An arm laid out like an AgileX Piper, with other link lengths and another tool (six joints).
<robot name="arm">
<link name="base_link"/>
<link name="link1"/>
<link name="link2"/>
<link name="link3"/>
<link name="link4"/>
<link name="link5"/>
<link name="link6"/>
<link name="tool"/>
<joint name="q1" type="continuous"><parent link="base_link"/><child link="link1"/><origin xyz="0 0 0.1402" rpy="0 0 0"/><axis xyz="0 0 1"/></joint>
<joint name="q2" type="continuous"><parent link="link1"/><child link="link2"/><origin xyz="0 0 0" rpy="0 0 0"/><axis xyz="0 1 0"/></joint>
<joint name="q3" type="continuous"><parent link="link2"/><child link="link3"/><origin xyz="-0.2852 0 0.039" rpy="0 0 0"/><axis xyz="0 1 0"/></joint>
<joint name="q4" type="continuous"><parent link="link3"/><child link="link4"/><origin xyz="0.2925 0 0.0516" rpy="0 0 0"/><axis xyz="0.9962 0 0.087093"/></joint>
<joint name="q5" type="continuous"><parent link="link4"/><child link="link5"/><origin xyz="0 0 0" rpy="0 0 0"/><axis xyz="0 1 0"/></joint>
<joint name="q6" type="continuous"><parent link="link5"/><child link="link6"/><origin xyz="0.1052 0 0.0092" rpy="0 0 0"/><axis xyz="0.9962 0 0.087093"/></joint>
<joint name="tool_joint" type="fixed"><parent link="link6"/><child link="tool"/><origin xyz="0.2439 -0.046 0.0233" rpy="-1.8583 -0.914 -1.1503"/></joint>
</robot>
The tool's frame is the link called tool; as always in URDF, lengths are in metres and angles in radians. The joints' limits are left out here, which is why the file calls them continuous.
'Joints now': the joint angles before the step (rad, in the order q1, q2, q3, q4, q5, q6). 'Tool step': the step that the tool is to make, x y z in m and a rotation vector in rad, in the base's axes. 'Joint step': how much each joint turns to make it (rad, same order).
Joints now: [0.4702 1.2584 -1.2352 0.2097 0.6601 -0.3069]
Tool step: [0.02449 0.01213 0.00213 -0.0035 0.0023 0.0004]
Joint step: [0.0000 0.0980 -0.0967 -0.0020 0.0024 -0.0001]
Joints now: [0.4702 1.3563 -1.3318 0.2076 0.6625 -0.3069]
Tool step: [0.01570 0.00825 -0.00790 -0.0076 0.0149 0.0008]
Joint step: [0.0000 0.0709 -0.0580 0.0000 0.0038 0.0000]
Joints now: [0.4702 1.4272 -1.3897 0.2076 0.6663 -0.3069]
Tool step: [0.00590 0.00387 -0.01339 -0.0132 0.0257 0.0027]
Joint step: [0.0000 0.0422 -0.0259 0.0000 0.0130 0.0000]
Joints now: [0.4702 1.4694 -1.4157 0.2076 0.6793 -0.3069]
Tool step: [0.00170 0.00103 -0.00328 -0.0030 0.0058 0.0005]
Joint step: [0.0000 0.0110 -0.0067 0.0000 0.0023 0.0000]
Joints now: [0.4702 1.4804 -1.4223 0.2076 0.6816 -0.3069]
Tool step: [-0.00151 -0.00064 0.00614 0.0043 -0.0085 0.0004]
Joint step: [0.0000 -0.0110 0.0000 0.0001 0.0016 -0.0001]
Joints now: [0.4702 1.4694 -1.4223 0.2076 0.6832 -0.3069]
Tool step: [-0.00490 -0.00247 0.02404 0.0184 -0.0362 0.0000]
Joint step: [0.0001 -0.0406 0.0000 -0.0001 0.0000 0.0001]
